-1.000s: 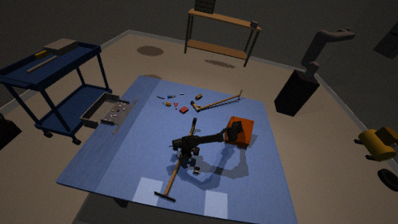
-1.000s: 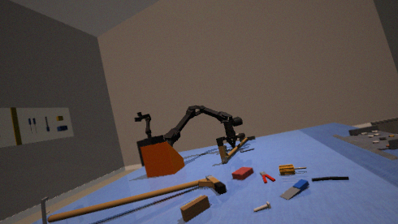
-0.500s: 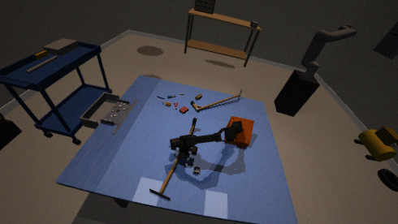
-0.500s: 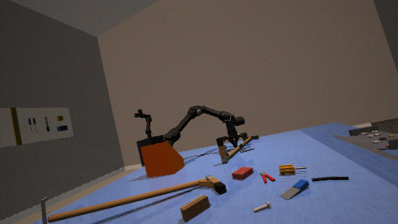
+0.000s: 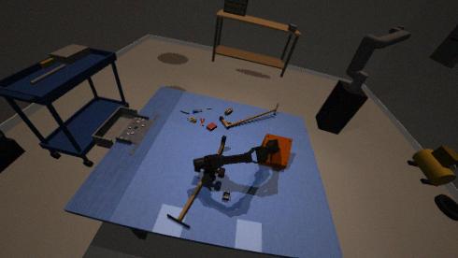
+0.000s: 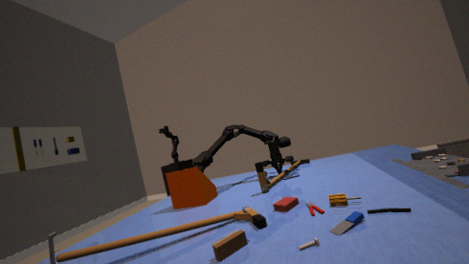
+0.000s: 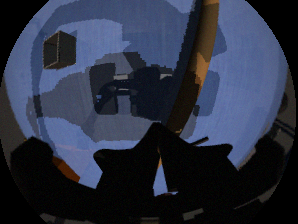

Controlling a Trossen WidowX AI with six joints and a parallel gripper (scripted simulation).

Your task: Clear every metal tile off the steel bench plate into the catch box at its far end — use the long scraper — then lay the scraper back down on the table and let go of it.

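Right now my gripper tip is 20 mm short of the long scraper, 20 mm to the right of it and 50 mm below it. The rest, counted from my gripper tip: red block (120 mm ahead, 460 mm to the right); then hex key (50 mm ahead, 50 mm to the right, 10 mm below); then yellow screwdriver (300 mm ahead, 470 mm to the right).
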